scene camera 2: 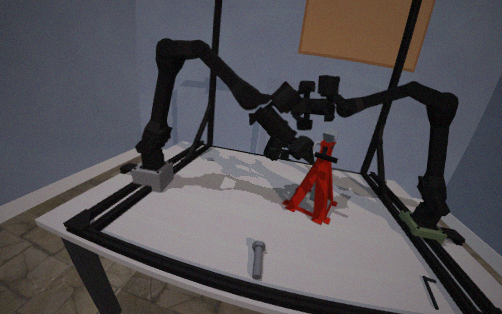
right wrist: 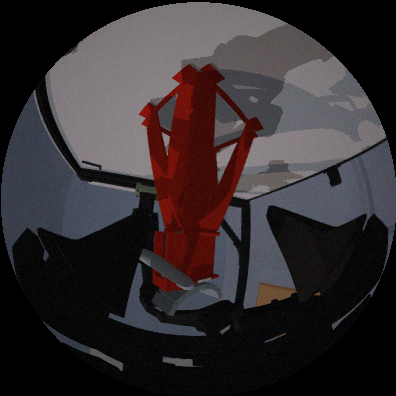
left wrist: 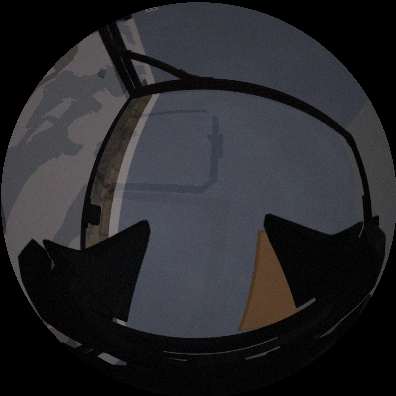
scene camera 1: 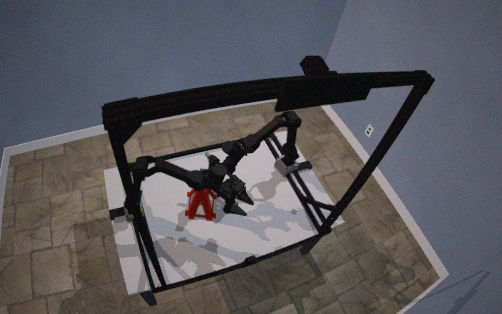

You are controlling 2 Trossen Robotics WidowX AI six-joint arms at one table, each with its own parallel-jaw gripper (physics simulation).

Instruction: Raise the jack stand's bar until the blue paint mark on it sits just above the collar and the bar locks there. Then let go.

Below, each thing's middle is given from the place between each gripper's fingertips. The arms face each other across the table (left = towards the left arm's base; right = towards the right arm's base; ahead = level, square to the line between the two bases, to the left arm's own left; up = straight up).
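Lever handle (right wrist: 148, 257): 40 mm above my right hand, 40 mm ahead of it, 40 mm to the left of it. Red jack stand (scene camera 2: 320, 173): 10 mm behind my right hand, 60 mm to the left of it, 30 mm below it. Grey bar (right wrist: 168, 301): 10 mm behind my right hand, 60 mm to the left of it, 20 mm below it. By its middle, grey bar nearer to my right hand than to my left hand.
Grey bar: 11 cm to the left of my left hand, 26 cm ahead of it, 16 cm below it. Red jack stand: 17 cm below my left hand, 26 cm ahead of it, 11 cm to the left of it. Lever handle: 9 cm to the left of my left hand, 9 cm below it, 30 cm ahead of it.
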